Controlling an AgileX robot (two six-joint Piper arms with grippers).
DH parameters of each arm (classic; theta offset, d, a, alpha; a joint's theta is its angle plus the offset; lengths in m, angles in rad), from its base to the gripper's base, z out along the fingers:
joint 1: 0 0.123 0 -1.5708
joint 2: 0.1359 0 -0.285 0
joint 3: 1.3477 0 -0.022 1.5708
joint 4: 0 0.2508 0 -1.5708
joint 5: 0 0 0.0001 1.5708
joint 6: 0 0.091 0 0
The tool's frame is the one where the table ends.
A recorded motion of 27 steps. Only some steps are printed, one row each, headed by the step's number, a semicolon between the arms.
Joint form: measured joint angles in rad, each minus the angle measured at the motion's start. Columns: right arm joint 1, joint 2, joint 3, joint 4, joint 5, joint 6; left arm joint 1, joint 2, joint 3, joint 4, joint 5, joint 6.
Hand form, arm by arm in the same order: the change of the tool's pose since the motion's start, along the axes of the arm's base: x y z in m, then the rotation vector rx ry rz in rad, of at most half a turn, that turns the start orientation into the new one. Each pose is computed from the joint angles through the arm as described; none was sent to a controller.
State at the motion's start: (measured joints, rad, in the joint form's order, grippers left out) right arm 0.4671 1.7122 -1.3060 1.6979 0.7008 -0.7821; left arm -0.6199 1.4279 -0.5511 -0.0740 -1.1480 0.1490
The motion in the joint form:
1: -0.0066 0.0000 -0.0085 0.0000 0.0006 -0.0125; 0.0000 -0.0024 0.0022 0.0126 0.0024 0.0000
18: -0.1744 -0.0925 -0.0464 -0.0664 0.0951 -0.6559; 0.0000 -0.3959 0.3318 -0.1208 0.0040 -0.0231
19: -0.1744 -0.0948 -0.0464 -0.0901 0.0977 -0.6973; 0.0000 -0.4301 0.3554 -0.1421 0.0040 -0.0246
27: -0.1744 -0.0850 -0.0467 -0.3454 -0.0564 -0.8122; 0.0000 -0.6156 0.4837 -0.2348 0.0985 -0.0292
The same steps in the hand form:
1: 0.0020 -0.0018 0.0027 -0.0008 -0.0189 -0.0040; -0.0010 -0.0005 -0.0001 0.0084 -0.0033 -0.0091
18: 0.0088 -0.0604 0.0477 -0.2639 -0.7395 0.0187; -0.0778 0.0677 -0.0061 -0.1256 0.0124 0.0740
19: 0.0077 -0.0604 0.0471 -0.2996 -0.7863 0.0376; -0.0833 0.0737 -0.0073 -0.1461 0.0135 0.0874
27: 0.0196 -0.0691 0.0279 -0.6488 -0.9479 0.0605; -0.1099 0.1003 -0.0267 -0.1979 0.0930 0.1308

